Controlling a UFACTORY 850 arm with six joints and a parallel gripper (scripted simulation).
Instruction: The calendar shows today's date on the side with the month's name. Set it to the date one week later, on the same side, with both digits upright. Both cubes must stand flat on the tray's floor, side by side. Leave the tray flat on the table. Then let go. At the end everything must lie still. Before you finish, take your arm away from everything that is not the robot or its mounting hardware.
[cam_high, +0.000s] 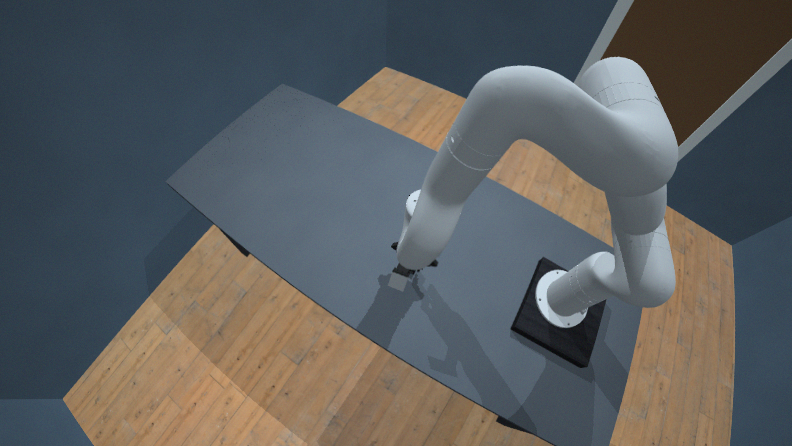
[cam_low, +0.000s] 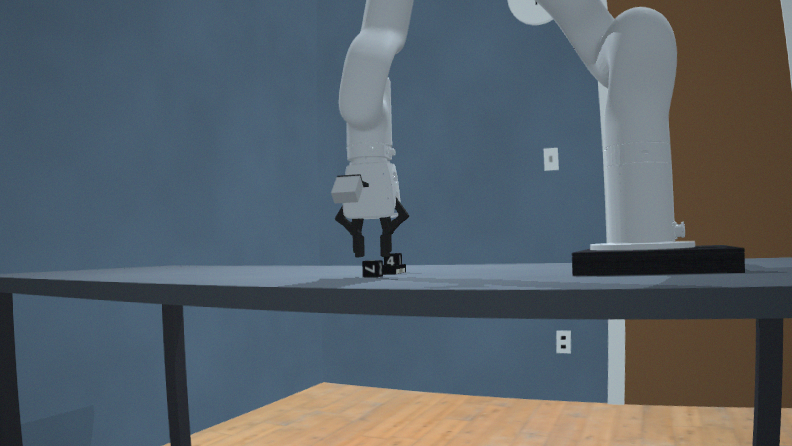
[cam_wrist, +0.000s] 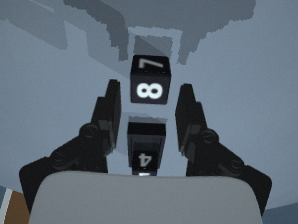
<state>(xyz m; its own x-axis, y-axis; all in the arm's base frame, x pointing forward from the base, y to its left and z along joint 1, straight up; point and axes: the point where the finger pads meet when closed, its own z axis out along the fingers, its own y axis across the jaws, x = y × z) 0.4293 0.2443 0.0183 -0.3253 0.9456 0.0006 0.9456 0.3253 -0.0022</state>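
The calendar cube lies 40 mm below my hand. The rest, counted from my hand: black tray: 100 mm to the right, 50 mm below, 30 mm ahead.
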